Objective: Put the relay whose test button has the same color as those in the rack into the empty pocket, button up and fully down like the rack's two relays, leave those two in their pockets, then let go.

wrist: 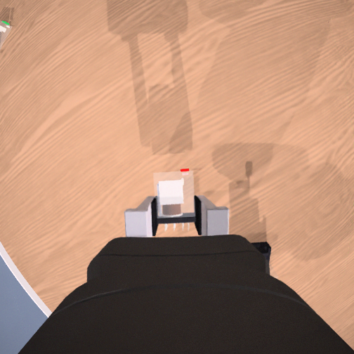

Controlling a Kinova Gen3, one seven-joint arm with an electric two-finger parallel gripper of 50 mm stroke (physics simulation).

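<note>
My gripper point(175, 209) is shut on a relay point(171, 192) with a clear case, a white block inside, a dark base and a red test button. In the wrist view the button end faces the top and the metal pins face the bottom, towards the gripper body. The relay is held off the table, with the gripper's shadow falling apart from it, higher in the view. A black corner of the rack point(263, 248) shows at the right edge of the gripper body. The rack's pockets and its two relays are hidden behind the gripper body.
Another relay point(4, 26) with a green button shows in part at the top left edge, on the wooden table point(75, 125). The table's pale curved rim point(22, 282) runs along the lower left, with a blue-grey area beyond it.
</note>
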